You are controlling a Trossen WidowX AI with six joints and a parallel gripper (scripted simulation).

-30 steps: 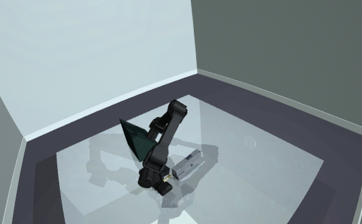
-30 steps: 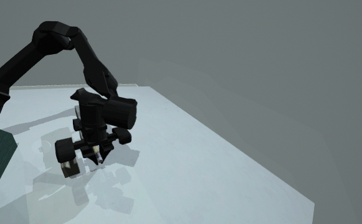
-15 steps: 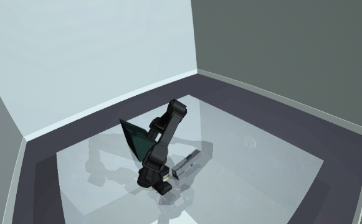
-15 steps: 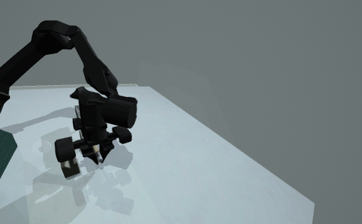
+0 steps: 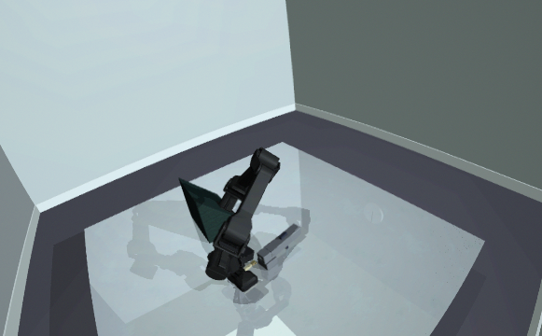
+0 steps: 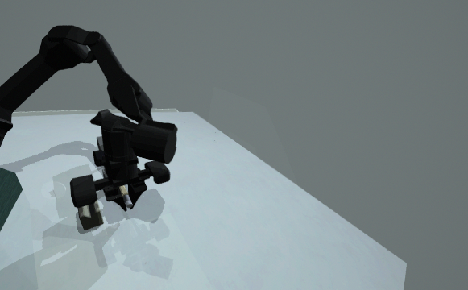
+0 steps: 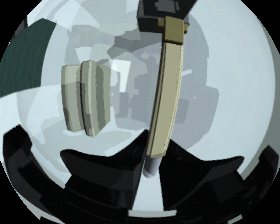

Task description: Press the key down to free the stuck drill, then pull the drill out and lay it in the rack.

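Right now the drill is 1 cm behind my gripper tip, 4 cm to the left of it and 4 cm above it. From my gripper tip the other things lie so: rack 8 cm behind, 1 cm to the left; key 6 cm behind, 22 cm to the left, 3 cm above.
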